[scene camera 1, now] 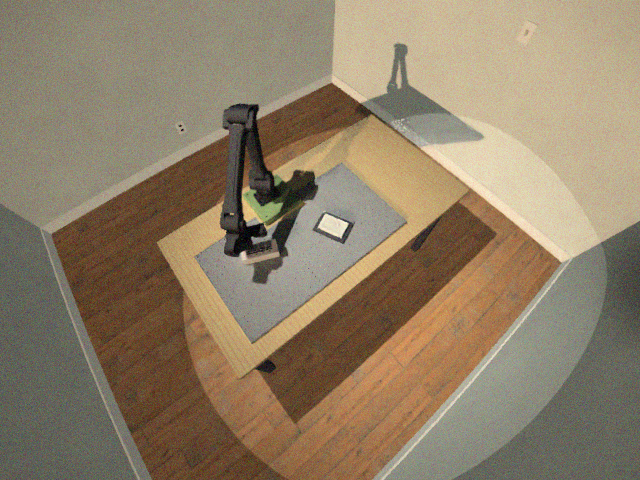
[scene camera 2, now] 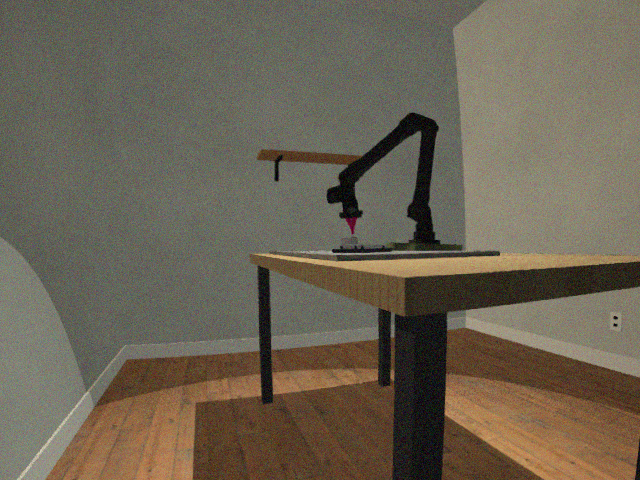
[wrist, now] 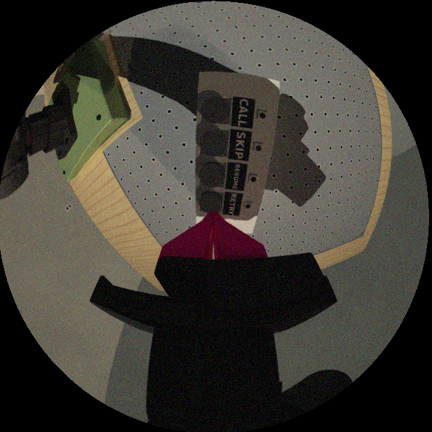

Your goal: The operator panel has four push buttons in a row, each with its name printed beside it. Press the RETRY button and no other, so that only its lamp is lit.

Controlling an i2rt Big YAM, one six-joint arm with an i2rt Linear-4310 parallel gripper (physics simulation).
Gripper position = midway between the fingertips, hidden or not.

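An operator panel [wrist: 250,127] is part of the scene, and so is the gripper [wrist: 213,216].
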